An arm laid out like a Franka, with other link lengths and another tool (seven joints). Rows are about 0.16 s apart.
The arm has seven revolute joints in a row. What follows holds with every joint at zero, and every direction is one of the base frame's.
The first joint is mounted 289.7 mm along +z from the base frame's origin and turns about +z.
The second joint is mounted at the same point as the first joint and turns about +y.
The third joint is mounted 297 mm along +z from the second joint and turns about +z.
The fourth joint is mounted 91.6 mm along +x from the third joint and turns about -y.
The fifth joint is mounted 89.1 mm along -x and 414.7 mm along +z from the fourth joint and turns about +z.
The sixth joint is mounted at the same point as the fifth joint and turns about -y.
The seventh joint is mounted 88 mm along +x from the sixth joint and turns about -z.
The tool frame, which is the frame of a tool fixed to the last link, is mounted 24 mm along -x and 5 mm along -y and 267.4 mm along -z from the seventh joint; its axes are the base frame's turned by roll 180, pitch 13.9 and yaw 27.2 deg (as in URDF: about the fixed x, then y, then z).
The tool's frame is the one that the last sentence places.
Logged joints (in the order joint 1, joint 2, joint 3, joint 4, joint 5, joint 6, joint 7), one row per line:
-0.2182 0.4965 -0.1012 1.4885 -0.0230 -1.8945 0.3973
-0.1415 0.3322 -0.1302 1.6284 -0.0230 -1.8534 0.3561
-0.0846 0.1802 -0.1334 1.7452 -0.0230 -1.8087 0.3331
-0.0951 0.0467 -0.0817 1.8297 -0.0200 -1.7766 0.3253
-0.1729 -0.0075 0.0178 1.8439 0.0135 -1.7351 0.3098
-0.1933 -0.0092 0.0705 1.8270 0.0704 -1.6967 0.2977
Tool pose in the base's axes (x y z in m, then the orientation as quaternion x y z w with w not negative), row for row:
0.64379 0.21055 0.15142 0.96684 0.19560 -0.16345 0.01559
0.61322 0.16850 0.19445 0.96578 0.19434 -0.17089 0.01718
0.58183 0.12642 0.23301 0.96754 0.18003 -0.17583 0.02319
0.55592 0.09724 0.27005 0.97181 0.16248 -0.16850 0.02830
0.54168 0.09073 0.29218 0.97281 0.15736 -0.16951 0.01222
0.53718 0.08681 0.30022 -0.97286 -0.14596 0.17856 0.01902
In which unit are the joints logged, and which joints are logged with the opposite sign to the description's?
The joints are logged in radians. Opposite sign: joint 1, joint 3, joint 4, joint 6.
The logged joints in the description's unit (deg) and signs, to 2 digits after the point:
12.50 28.45 5.80 -85.28 -1.32 108.55 22.76
8.11 19.03 7.46 -93.30 -1.32 106.19 20.40
4.85 10.32 7.64 -99.99 -1.32 103.63 19.09
5.45 2.68 4.68 -104.83 -1.15 101.79 18.64
9.91 -0.43 -1.02 -105.65 0.77 99.41 17.75
11.08 -0.53 -4.04 -104.68 4.03 97.21 17.06

